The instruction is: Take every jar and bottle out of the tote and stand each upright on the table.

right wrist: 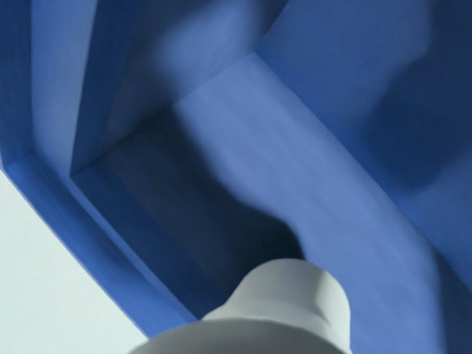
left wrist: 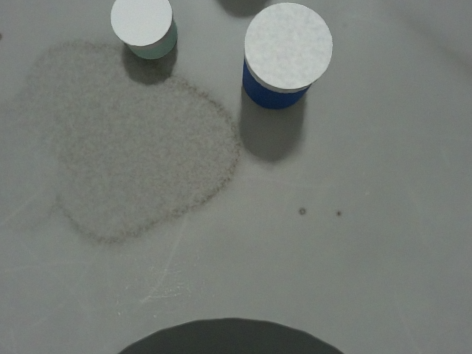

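Frame: origin at the left arm's base, x ahead, y left, z up, level; metres.
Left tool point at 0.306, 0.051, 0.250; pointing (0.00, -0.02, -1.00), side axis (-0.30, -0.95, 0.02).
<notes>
Offsets run from my left tool point to a thing's middle, as dx, dy, dz. "pt": to the spot under its first point. Level surfaces: height alone.
In the left wrist view a small jar with a white lid and pale green body @[+0.182, +0.015, -0.228] (left wrist: 142,20) and a blue jar with a speckled white lid @[+0.118, -0.070, -0.204] (left wrist: 288,46) stand upright on the grey table @[dz -0.249] (left wrist: 350,280). My left suction cup (left wrist: 232,337) shows at the bottom edge, apart from both jars, with nothing on it. In the right wrist view my right suction cup (right wrist: 240,339) is inside the blue tote @[pt +0.031, -0.593, -0.186] (right wrist: 115,260). A white jar @[+0.087, -0.571, -0.141] (right wrist: 295,285) is against it, its lid end partly hidden behind the cup and its narrower body pointing away. Whether the jar touches the tote floor is unclear.
The tote's walls and rim surround the right cup closely, with a rim corner at the left of the right wrist view. Dark shadows fall across the tote's inside. The pale table (right wrist: 45,280) shows outside the rim. A dark shadow lies at the top edge of the left wrist view.
</notes>
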